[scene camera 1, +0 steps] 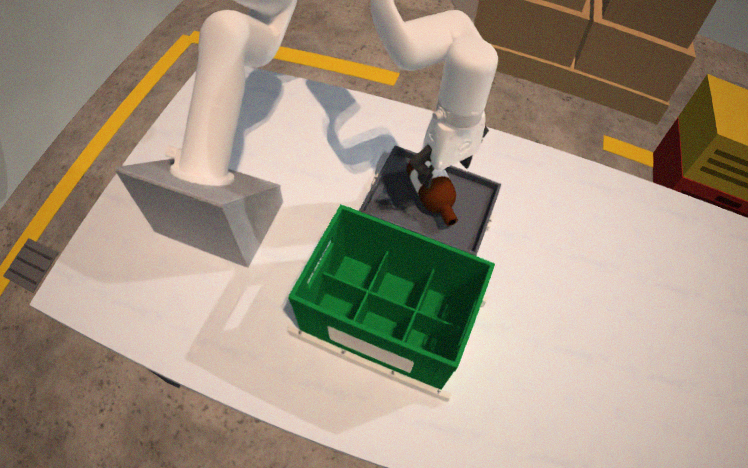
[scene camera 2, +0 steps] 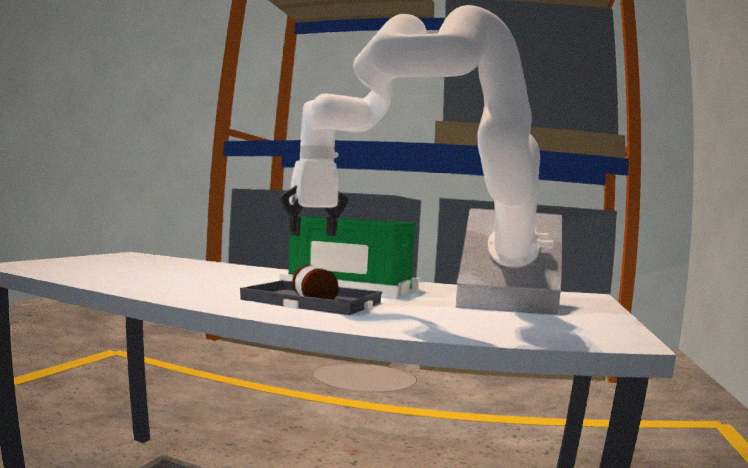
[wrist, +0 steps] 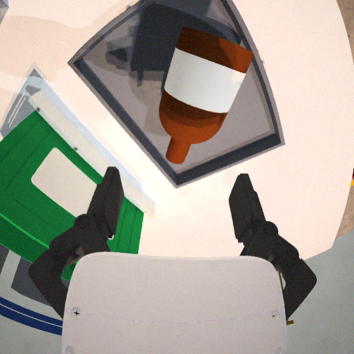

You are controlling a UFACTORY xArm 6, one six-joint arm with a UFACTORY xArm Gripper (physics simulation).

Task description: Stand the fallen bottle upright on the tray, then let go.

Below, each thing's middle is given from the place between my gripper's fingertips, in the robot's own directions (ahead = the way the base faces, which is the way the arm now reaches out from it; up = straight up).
Labels:
My hand is 100 mm above the brown bottle (scene camera 1: 440, 197), 30 mm to the right of it and 20 mm past it.

